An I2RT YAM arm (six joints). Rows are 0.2 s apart.
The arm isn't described. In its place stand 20 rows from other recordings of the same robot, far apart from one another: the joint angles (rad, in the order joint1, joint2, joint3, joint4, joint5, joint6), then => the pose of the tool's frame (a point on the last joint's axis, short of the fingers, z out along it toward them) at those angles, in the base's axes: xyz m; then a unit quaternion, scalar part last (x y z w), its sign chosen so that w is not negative.
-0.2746, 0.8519, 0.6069, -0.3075, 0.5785, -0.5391 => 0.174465, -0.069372, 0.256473, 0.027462, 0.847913, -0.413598, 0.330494
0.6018, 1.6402, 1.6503, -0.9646, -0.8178, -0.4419 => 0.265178, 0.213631, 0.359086, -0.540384, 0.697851, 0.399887, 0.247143
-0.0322, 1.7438, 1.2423, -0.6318, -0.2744, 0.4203 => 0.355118, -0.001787, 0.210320, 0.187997, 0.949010, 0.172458, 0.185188
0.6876, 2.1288, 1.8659, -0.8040, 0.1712, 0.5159 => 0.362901, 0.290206, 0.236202, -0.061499, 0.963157, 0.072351, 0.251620
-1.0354, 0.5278, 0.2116, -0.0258, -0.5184, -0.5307 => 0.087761, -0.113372, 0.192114, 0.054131, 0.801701, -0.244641, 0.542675
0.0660, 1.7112, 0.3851, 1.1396, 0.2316, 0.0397 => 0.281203, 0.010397, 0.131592, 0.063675, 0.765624, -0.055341, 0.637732
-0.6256, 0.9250, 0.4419, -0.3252, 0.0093, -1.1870 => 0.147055, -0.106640, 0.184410, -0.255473, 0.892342, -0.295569, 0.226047
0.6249, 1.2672, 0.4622, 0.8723, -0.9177, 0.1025 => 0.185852, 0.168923, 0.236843, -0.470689, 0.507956, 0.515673, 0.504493
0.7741, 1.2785, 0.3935, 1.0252, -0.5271, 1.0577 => 0.165712, 0.187054, 0.229333, -0.105198, 0.654635, 0.682108, 0.308409
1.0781, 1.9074, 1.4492, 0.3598, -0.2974, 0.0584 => 0.208852, 0.411083, 0.297512, -0.444493, 0.591092, 0.449904, 0.500622
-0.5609, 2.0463, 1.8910, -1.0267, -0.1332, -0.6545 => 0.369689, -0.226657, 0.268468, -0.058642, 0.977316, -0.056449, 0.195522
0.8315, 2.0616, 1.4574, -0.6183, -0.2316, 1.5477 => 0.275074, 0.313811, 0.154404, -0.324132, -0.923238, -0.202090, 0.041596
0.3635, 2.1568, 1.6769, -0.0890, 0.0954, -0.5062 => 0.471551, 0.175752, 0.214609, -0.348323, 0.804238, -0.075915, 0.475509
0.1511, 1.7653, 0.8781, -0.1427, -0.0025, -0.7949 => 0.324957, 0.049568, 0.126515, -0.439297, 0.857695, -0.083380, 0.253822
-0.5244, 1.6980, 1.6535, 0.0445, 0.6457, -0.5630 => 0.338423, -0.220498, 0.424410, 0.211361, 0.674779, -0.538886, 0.457823
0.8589, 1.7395, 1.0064, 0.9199, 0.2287, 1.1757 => 0.263054, 0.292519, 0.274574, 0.186747, 0.612116, 0.612460, 0.464039
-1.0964, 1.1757, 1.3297, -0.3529, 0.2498, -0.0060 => 0.109861, -0.233207, 0.432596, 0.465635, 0.615559, -0.411259, 0.484909
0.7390, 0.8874, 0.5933, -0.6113, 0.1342, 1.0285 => 0.130814, 0.112762, 0.218652, 0.157698, 0.930017, 0.211735, 0.255674
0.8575, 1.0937, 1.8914, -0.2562, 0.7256, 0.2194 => 0.091905, 0.070112, 0.617148, 0.148988, 0.533862, 0.267353, 0.788236
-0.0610, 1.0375, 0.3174, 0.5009, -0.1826, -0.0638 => 0.215924, -0.006711, 0.200675, -0.058118, 0.776878, 0.032151, 0.626139
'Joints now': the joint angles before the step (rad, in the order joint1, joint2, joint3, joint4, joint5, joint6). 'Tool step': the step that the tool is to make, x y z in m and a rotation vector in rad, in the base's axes. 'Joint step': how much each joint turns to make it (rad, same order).
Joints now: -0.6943, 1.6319, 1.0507, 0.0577, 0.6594, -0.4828
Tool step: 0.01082, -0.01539, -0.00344, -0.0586, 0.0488, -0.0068
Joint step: -0.0105, 0.0721, 0.0429, 0.0849, 0.0331, -0.0882
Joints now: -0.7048, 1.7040, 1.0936, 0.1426, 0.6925, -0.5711
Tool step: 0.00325, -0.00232, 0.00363, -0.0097, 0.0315, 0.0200
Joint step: 0.0005, 0.0086, 0.0216, -0.0031, -0.0050, -0.0435
